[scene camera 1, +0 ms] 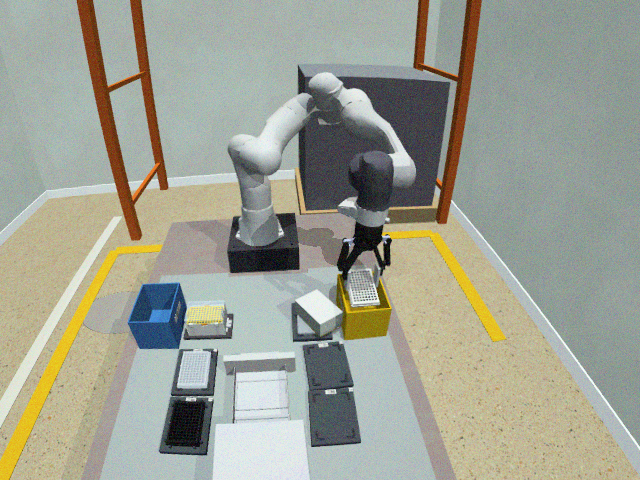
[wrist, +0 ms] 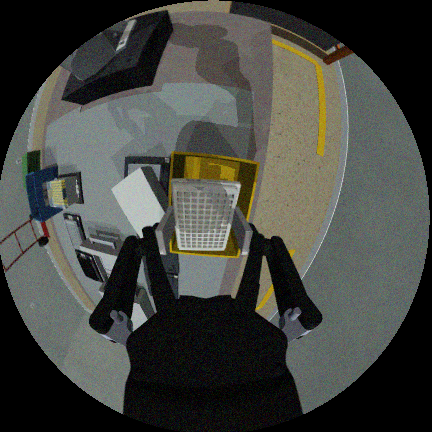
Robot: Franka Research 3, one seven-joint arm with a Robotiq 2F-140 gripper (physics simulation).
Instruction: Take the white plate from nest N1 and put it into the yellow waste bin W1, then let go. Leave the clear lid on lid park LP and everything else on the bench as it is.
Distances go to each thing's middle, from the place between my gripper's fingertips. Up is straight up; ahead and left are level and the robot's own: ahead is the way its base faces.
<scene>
The whitish block point(scene camera 1: 318, 312) is 13 cm to the right of my hand, 9 cm below it and 2 cm ahead of it. The rest, counted from my hand: black plate point(scene camera 1: 185, 429): 50 cm to the right, 37 cm ahead, 12 cm below.
</scene>
